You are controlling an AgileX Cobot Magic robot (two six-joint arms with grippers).
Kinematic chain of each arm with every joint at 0, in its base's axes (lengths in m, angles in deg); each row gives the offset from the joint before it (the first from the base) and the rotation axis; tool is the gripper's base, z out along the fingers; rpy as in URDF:
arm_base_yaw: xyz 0 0 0.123 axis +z
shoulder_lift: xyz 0 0 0 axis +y
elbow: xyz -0.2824 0 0.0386 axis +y
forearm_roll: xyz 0.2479 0 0.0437 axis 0.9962 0 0.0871
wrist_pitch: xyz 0 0 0 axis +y
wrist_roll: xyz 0.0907 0 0.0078 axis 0.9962 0 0.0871
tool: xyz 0 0 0 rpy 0 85 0
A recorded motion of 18 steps. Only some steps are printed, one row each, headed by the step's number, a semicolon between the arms.
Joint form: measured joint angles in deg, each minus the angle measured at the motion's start. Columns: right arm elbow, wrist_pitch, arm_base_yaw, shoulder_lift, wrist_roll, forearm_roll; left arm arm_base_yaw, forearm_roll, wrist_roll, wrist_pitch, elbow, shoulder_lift.
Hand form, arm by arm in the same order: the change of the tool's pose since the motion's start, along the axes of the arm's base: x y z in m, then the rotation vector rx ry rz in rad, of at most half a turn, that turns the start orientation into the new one. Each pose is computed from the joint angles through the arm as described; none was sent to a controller.
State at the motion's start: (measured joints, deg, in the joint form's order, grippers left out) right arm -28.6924 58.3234 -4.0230 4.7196 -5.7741 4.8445; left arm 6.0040 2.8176 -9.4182 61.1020 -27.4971 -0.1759
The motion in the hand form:
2: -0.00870 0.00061 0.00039 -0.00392 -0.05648 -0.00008; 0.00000 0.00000 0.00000 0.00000 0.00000 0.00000
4: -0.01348 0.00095 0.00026 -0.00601 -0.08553 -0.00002; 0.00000 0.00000 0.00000 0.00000 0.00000 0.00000
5: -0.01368 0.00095 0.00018 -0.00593 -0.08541 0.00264; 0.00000 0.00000 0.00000 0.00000 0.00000 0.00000
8: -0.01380 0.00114 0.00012 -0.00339 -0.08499 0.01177; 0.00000 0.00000 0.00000 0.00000 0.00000 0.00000
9: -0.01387 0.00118 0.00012 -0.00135 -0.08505 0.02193; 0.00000 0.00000 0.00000 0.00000 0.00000 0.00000
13: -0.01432 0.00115 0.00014 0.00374 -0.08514 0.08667; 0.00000 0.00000 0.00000 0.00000 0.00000 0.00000
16: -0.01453 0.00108 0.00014 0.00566 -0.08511 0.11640; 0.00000 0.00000 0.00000 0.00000 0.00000 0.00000
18: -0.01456 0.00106 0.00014 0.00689 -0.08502 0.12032; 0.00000 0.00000 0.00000 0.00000 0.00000 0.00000
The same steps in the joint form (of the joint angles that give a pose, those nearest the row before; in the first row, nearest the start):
2: 0.00 -0.07 0.00 -3.18 0.00 0.00; 0.00 0.00 0.00 0.00 0.00 0.00
4: 0.00 -0.01 0.00 -4.90 0.00 0.00; 0.00 0.00 0.00 0.00 0.00 0.00
5: 0.00 0.05 0.15 -4.95 0.00 0.00; 0.00 0.00 0.00 0.00 0.00 0.00
8: 0.00 0.10 0.59 -4.97 0.00 0.15; 0.00 0.00 0.00 0.00 0.00 0.00
9: 0.00 0.10 1.16 -4.97 0.05 0.21; 0.00 0.00 0.00 0.00 0.00 0.00
13: 0.00 0.10 4.78 -4.97 0.04 0.38; 0.00 0.00 0.00 0.00 0.00 0.00
16: 0.00 0.09 6.47 -4.97 0.04 0.42; 0.00 0.00 0.00 0.00 0.00 0.00
18: 0.00 0.09 6.72 -4.97 0.11 0.42; 0.00 0.00 0.00 0.00 0.00 0.00

